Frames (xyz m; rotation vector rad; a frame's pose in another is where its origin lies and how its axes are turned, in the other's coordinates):
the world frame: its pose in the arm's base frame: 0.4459 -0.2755 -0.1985 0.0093 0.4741 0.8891
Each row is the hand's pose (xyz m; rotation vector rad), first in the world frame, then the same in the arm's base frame.
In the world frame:
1: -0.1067 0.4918 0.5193 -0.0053 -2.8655 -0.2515
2: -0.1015 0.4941 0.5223 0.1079 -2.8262 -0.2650
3: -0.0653 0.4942 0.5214 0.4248 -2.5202 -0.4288
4: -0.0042 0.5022 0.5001 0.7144 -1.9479 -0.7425
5: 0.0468 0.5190 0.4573 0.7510 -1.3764 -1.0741
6: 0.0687 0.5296 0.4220 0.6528 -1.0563 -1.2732
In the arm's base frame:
1: 0.2316 0.0544 0.4082 1.0227 -2.1356 -0.0603
2: 0.2338 0.0603 0.4094 1.0951 -2.0575 -0.0757
3: 0.2527 0.0873 0.3943 1.2045 -1.6561 -0.1530
4: 0.2708 0.1342 0.3527 1.1640 -1.0314 -0.3114
5: 0.2684 0.1751 0.2976 0.9113 -0.5182 -0.4880
6: 0.2580 0.1916 0.2595 0.6695 -0.2841 -0.5921

